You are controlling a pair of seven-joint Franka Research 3 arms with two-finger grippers.
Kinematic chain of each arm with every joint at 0, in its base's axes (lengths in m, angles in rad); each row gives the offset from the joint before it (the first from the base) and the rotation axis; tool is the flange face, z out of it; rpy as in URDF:
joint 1: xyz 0 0 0.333 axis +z
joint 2: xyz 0 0 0 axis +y
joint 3: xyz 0 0 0.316 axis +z
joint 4: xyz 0.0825 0 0 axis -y
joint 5: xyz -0.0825 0 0.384 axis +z
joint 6: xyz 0 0 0 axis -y
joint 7: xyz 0.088 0 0 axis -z
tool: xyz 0 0 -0.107 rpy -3.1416 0 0
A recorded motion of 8 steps. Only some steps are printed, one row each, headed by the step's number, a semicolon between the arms.
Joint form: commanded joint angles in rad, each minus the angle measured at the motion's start. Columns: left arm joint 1, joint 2, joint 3, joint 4, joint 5, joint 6, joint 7; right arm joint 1, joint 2, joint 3, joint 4, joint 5, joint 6, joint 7.
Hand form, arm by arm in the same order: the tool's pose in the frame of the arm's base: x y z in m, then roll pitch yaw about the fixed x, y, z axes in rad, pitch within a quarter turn. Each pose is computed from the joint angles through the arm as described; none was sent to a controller.
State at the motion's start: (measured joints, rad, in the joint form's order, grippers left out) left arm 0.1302 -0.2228 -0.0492 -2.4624 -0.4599 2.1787 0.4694; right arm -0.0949 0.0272 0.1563 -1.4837 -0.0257 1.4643 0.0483
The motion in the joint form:
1: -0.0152 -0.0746 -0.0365 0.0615 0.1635 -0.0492 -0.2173; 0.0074 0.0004 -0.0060 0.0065 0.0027 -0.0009 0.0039
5: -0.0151 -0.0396 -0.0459 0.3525 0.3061 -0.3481 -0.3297; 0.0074 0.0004 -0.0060 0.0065 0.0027 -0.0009 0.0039
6: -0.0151 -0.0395 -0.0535 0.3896 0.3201 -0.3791 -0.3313; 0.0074 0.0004 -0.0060 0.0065 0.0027 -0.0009 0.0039
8: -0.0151 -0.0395 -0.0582 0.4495 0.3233 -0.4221 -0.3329; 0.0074 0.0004 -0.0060 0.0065 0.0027 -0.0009 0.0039
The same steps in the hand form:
1: 0.4511 -0.0004 0.4315 2.9214 -0.0654 -0.0576; 0.5515 0.0307 0.6439 3.1206 0.0400 0.0082
5: 0.4766 -0.0061 0.5256 3.0167 0.0027 -0.0755; 0.5515 0.0307 0.6439 3.1206 0.0400 0.0082
6: 0.4779 -0.0097 0.5404 3.0316 -0.0016 -0.0894; 0.5515 0.0307 0.6439 3.1206 0.0400 0.0082
8: 0.4796 -0.0131 0.5653 3.0365 -0.0180 -0.0993; 0.5515 0.0307 0.6439 3.1206 0.0400 0.0082

